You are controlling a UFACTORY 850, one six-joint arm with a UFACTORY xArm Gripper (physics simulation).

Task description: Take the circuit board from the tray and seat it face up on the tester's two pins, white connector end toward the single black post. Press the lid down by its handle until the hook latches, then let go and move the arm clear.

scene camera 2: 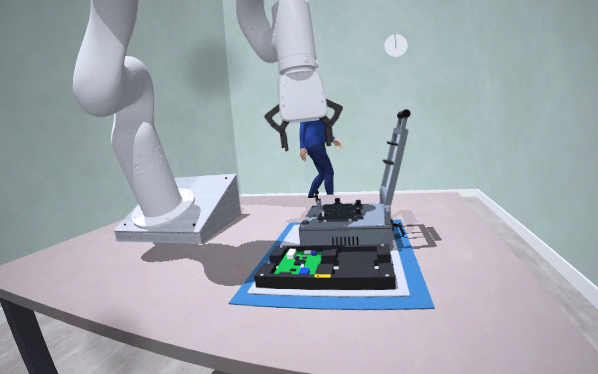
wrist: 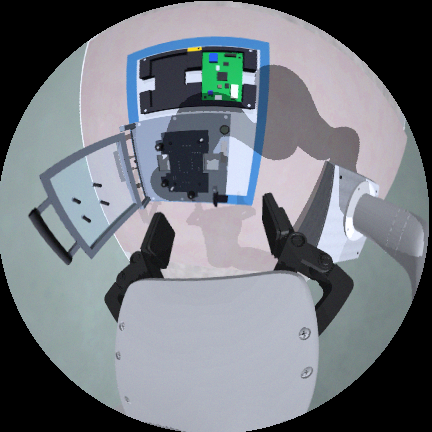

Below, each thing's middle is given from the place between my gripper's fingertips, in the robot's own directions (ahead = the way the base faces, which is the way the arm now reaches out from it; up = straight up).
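Black nest point(wrist: 184, 148): my hand 140 mm above it, 60 mm short of it, 10 mm to the right of it. Tester lid point(scene camera 2: 397, 145): 20 mm below my hand, 180 mm ahead of it, 10 mm to the left of it. Green circuit board point(scene camera 2: 306, 262): 190 mm below my hand, 10 mm ahead of it, 170 mm to the right of it. Farthest from my hand of the things named here, going by their middles: the green circuit board.
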